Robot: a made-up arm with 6 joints. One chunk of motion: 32 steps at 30 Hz.
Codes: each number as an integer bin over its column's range. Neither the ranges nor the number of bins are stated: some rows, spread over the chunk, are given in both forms.
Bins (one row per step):
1: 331 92 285 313 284 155
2: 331 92 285 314 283 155
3: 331 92 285 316 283 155
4: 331 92 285 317 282 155
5: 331 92 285 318 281 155
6: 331 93 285 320 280 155
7: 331 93 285 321 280 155
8: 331 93 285 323 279 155
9: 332 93 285 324 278 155
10: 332 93 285 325 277 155
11: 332 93 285 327 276 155
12: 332 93 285 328 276 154
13: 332 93 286 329 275 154
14: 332 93 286 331 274 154
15: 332 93 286 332 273 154
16: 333 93 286 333 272 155
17: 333 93 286 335 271 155
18: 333 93 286 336 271 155
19: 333 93 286 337 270 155
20: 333 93 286 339 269 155
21: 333 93 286 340 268 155
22: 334 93 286 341 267 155
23: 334 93 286 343 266 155
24: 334 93 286 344 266 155
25: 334 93 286 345 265 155
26: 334 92 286 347 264 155
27: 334 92 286 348 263 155
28: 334 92 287 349 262 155
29: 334 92 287 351 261 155
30: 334 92 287 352 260 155
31: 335 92 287 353 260 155
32: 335 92 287 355 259 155
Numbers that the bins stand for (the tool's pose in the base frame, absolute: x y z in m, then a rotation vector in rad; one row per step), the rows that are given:
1: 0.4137 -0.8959 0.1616 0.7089 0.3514 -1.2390
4: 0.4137 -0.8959 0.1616 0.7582 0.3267 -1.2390
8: 0.4137 -0.8904 0.1616 0.8322 0.2897 -1.2390
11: 0.4192 -0.8904 0.1616 0.8815 0.2527 -1.2390
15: 0.4192 -0.8904 0.1671 0.9432 0.2158 -1.2514
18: 0.4247 -0.8904 0.1671 0.9925 0.1911 -1.2390
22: 0.4301 -0.8904 0.1671 1.0541 0.1418 -1.2390
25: 0.4301 -0.8904 0.1671 1.1034 0.1171 -1.2390
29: 0.4301 -0.8959 0.1726 1.1774 0.0678 -1.2390
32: 0.4356 -0.8959 0.1726 1.2267 0.0432 -1.2390
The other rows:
2: 0.4137 -0.8959 0.1616 0.7212 0.3390 -1.2390
3: 0.4137 -0.8959 0.1616 0.7459 0.3390 -1.2390
5: 0.4137 -0.8959 0.1616 0.7705 0.3144 -1.2390
6: 0.4137 -0.8904 0.1616 0.7952 0.3021 -1.2390
7: 0.4137 -0.8904 0.1616 0.8075 0.3021 -1.2390
9: 0.4192 -0.8904 0.1616 0.8445 0.2774 -1.2390
10: 0.4192 -0.8904 0.1616 0.8568 0.2651 -1.2390
12: 0.4192 -0.8904 0.1616 0.8938 0.2527 -1.2514
13: 0.4192 -0.8904 0.1671 0.9062 0.2404 -1.2514
14: 0.4192 -0.8904 0.1671 0.9308 0.2281 -1.2514
16: 0.4247 -0.8904 0.1671 0.9555 0.2034 -1.2390
17: 0.4247 -0.8904 0.1671 0.9801 0.1911 -1.2390
19: 0.4247 -0.8904 0.1671 1.0048 0.1788 -1.2390
20: 0.4247 -0.8904 0.1671 1.0295 0.1664 -1.2390
21: 0.4247 -0.8904 0.1671 1.0418 0.1541 -1.2390
23: 0.4301 -0.8904 0.1671 1.0788 0.1295 -1.2390
24: 0.4301 -0.8904 0.1671 1.0911 0.1295 -1.2390
26: 0.4301 -0.8959 0.1671 1.1281 0.1048 -1.2390
27: 0.4301 -0.8959 0.1671 1.1404 0.0925 -1.2390
28: 0.4301 -0.8959 0.1726 1.1527 0.0801 -1.2390
30: 0.4301 -0.8959 0.1726 1.1897 0.0555 -1.2390
31: 0.4356 -0.8959 0.1726 1.2021 0.0555 -1.2390

